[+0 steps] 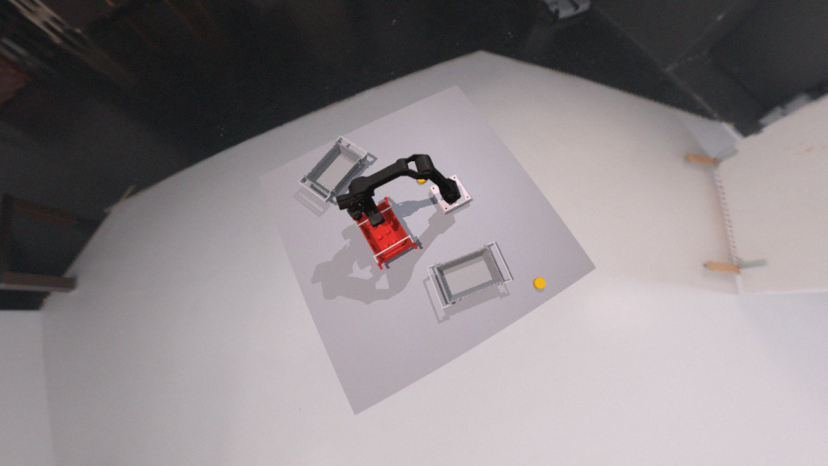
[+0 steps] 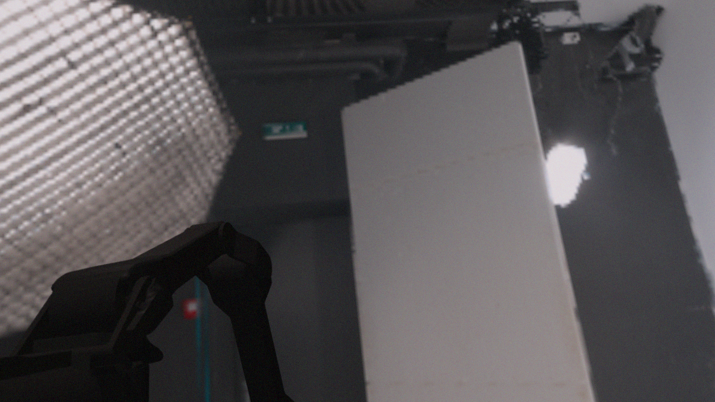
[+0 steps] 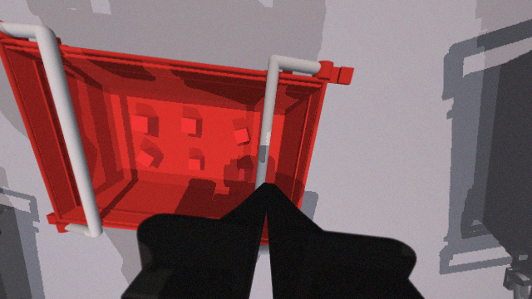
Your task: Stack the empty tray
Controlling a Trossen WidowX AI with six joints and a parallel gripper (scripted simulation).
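The grey tray is 500 mm to the left of my gripper tip, 150 mm behind it and 40 mm below it.
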